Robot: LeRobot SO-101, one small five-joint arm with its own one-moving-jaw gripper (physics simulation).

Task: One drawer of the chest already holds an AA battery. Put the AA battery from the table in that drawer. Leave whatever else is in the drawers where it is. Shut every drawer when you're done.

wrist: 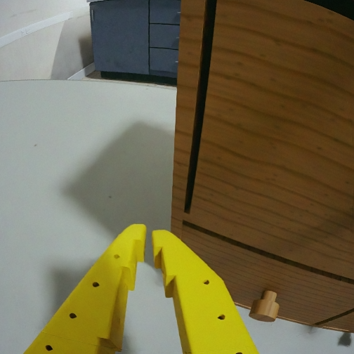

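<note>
My gripper (149, 231) is shut and empty, its two yellow jaws side by side with the tips close together. The wooden chest (177, 115) fills the right side of the view, and the jaw tips show just left of its lower left edge. A large wooden panel of it is bordered by a dark gap on the left and another below. Under the lower gap is a drawer front (225, 270) with a round wooden knob (264, 308), right of the jaws. No battery shows in this view, and the insides of the drawers are hidden.
The pale table top (40, 150) stretches left of the chest, with a broad dark shadow on it. A blue-grey cabinet (120, 37) stands in the background beyond the table edge, near a pale wall.
</note>
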